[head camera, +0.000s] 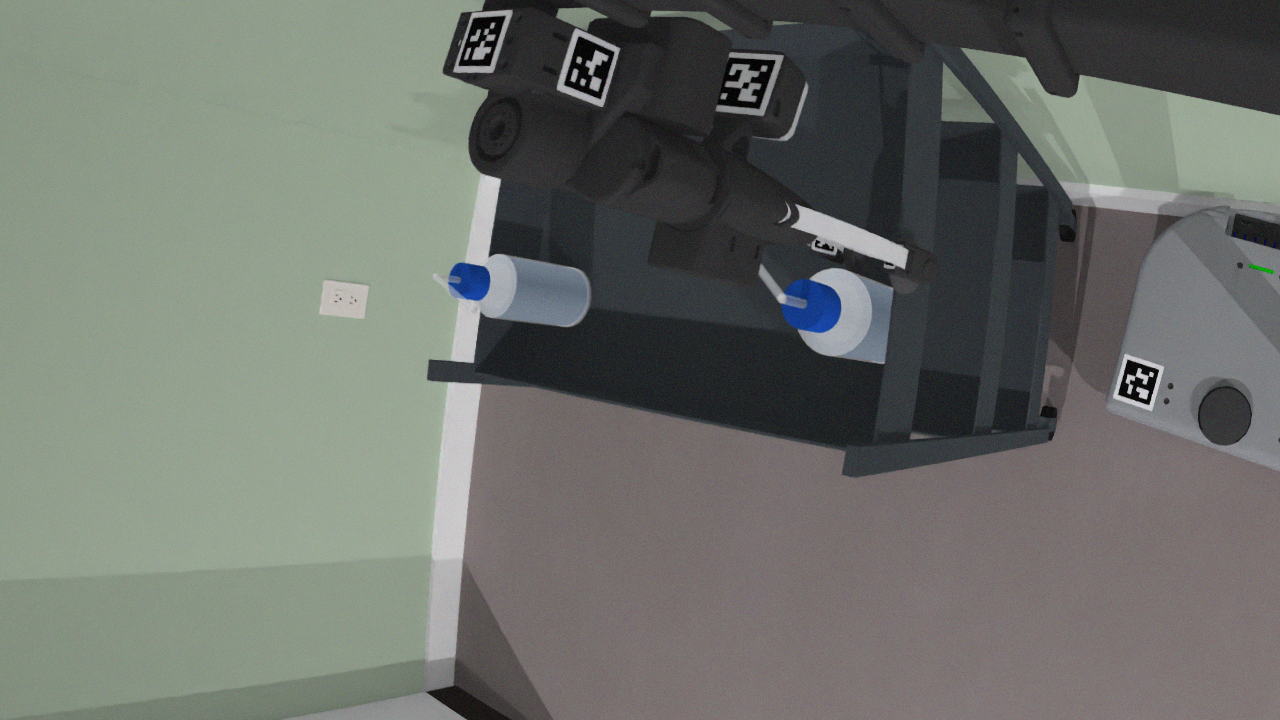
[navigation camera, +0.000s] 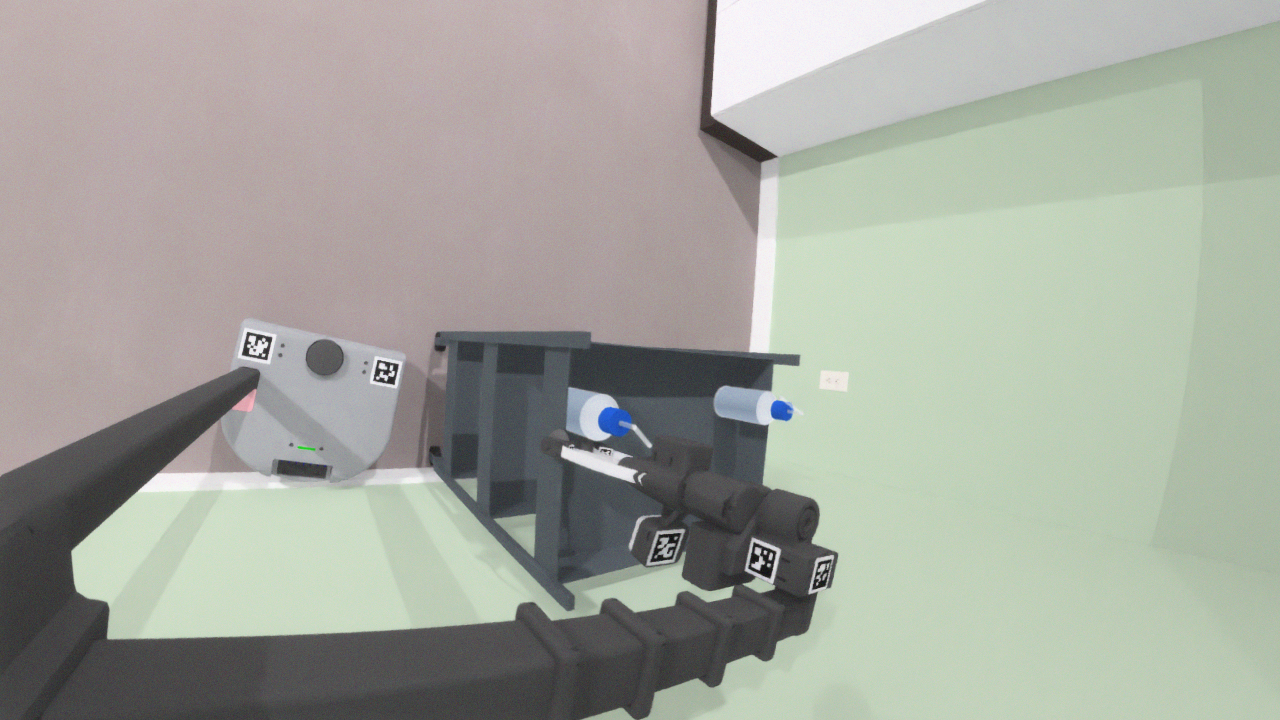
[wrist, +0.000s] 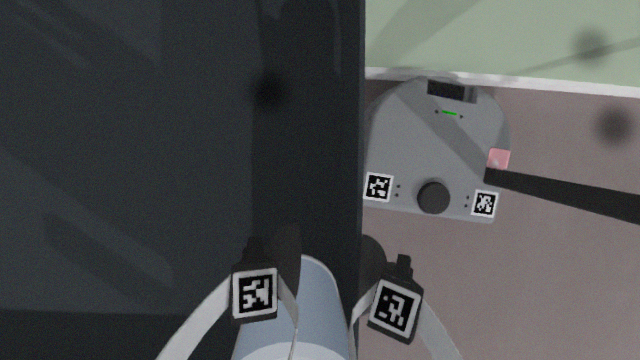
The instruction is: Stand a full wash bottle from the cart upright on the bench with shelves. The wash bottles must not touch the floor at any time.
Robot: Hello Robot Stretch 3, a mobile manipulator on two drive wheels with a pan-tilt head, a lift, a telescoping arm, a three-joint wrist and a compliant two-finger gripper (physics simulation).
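One wash bottle, with a blue cap and bent nozzle, stands in the grey cart just inside its rim, which hides the bottle's base in the head view. A second wash bottle stands at the cart's far end. Both bodies look bluish up to a white shoulder; exact fill is unclear. My gripper points down beside the near bottle, fingers partly closed with a gap. The left finger overlaps the bottle in the wrist view; contact is unclear.
My base stands on the floor beside the cart. The green wall is past the cart's far end. A white cabinet-like block stands in the corner. The bench with shelves is not clearly identifiable.
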